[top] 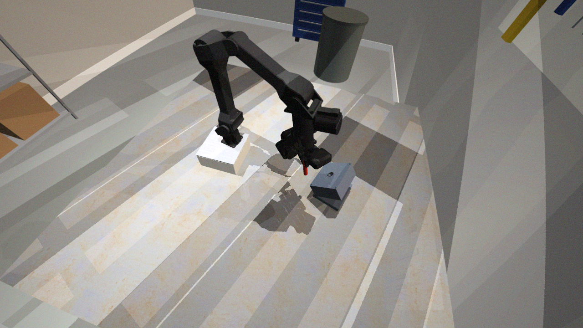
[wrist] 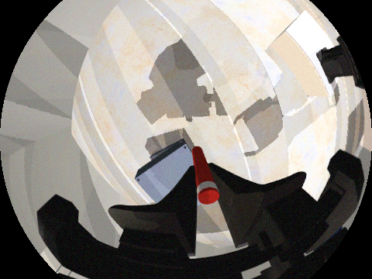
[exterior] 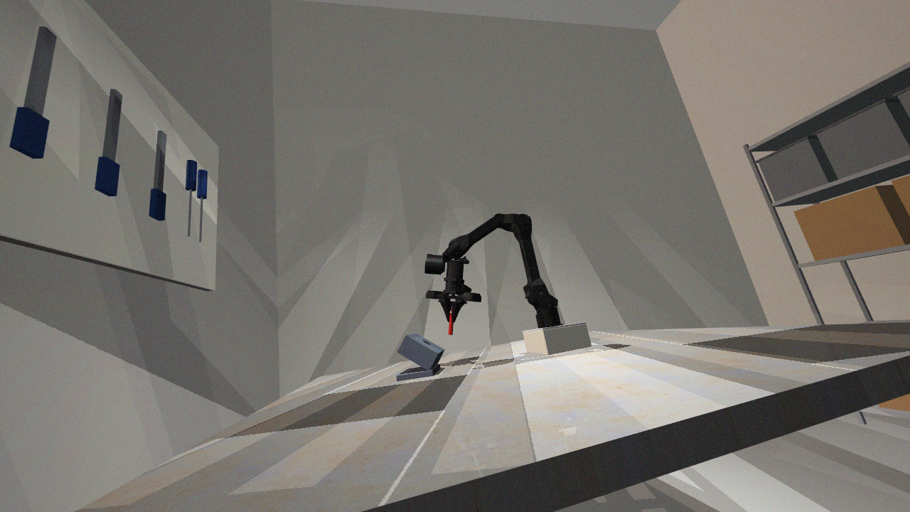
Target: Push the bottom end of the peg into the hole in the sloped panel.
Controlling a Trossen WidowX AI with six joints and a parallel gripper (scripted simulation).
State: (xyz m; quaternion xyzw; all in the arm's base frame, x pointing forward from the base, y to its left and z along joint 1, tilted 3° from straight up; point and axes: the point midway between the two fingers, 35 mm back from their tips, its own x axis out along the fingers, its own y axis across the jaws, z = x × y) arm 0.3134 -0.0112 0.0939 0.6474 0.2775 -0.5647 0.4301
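The grey sloped panel is 100 mm ahead of my gripper tip, 70 mm below it and 40 mm to the left of it. Round my gripper tip: red peg 20 mm above.
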